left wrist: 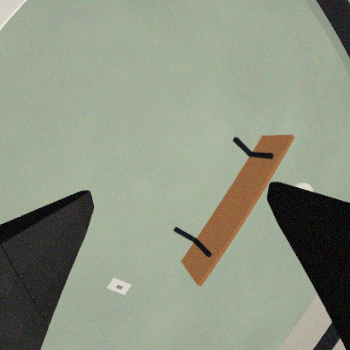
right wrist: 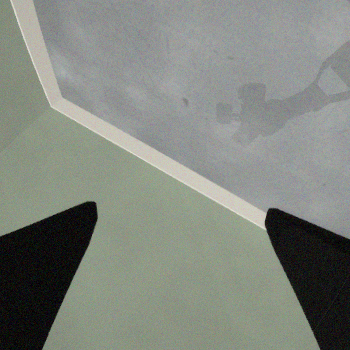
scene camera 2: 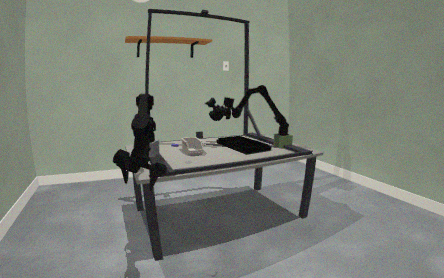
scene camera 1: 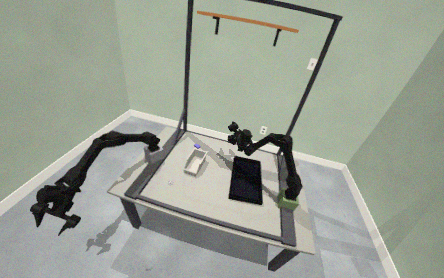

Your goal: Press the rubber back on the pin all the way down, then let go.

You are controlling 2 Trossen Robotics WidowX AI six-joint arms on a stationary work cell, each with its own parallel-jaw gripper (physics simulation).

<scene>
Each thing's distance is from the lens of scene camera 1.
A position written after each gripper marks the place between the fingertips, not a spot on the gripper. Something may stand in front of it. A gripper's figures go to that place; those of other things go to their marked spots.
right gripper point(scene camera 1: 48, 231): 1.05 m
black tray point(scene camera 1: 246, 182): 1.19 m
</scene>
